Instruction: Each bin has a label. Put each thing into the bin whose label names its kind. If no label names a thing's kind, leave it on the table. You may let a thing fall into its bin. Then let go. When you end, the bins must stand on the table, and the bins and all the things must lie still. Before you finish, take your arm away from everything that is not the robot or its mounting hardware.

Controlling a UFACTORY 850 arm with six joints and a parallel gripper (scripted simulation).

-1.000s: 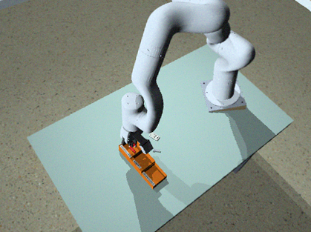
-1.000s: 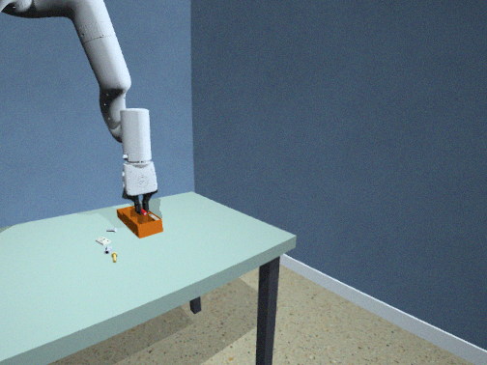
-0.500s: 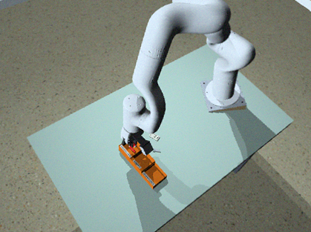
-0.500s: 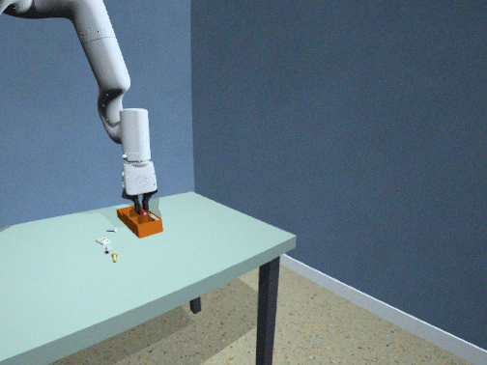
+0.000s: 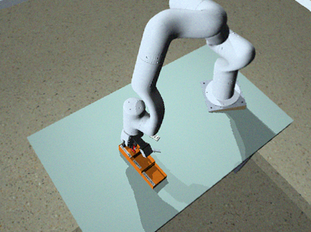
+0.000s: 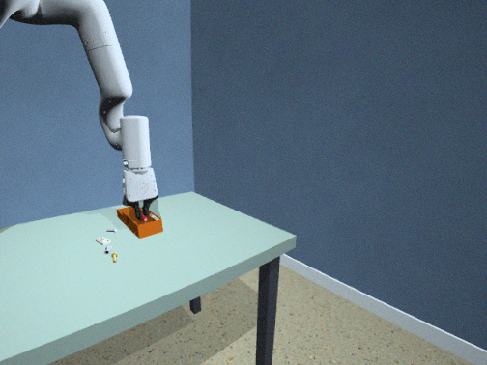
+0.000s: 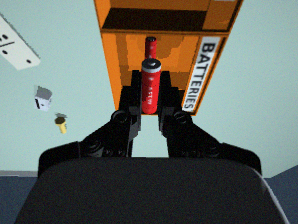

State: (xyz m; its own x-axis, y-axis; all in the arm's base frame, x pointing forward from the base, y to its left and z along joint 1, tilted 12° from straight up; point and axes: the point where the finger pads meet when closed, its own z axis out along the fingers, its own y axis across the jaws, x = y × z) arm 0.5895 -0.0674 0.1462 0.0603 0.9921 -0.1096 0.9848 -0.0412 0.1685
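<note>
The white domino lies 130 mm behind my hand, 60 mm below it and 20 mm to the left of it. The rest, counted from my hand: grey bolt: 80 mm to the left, 80 mm behind, 60 mm below; then orange bin row: 80 mm to the left, 40 mm below, 10 mm ahead; then grey piece: 140 mm behind, 60 mm to the right, 60 mm below.
</note>
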